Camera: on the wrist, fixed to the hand. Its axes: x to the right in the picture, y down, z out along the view.
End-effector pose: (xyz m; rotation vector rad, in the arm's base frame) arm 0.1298 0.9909 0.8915 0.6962 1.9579 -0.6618
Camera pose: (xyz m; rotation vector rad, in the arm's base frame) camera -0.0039 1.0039 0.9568 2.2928 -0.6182 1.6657
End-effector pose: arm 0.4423 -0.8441 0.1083 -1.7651 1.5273 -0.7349
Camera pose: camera 0.4099 -0.8513 0.2540 1.8590 2.1137 0.7780
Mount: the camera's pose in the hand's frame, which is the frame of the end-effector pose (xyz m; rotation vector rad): -0.0002 -0.0954 -0.1150 0.2089 -0.5474 -2.9965
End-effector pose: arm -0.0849 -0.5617 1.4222 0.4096 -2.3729 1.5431
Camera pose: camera -0.0391 -0.4933 1.5469 2.3491 0.2924 -0.2133
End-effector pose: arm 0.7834 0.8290 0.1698 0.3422 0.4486 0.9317
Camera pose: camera 0.7904 0.7862 0.0268 -0.1553 0.1115 -2.0871
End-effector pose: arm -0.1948 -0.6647 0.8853 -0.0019 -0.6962 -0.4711
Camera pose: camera -0.1639 -0.7680 0.7819 -0.9632 0.5324 2.4083
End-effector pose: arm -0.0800 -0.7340 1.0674 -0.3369 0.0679 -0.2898
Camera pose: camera -0.1189 -0.8564 0.9911 -0.0015 1.0368 2.7945
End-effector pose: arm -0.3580 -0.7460 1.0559 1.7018 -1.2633 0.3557
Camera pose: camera -0.2429 -0.6512 1.0648 1.8454 1.8095 -1.7018
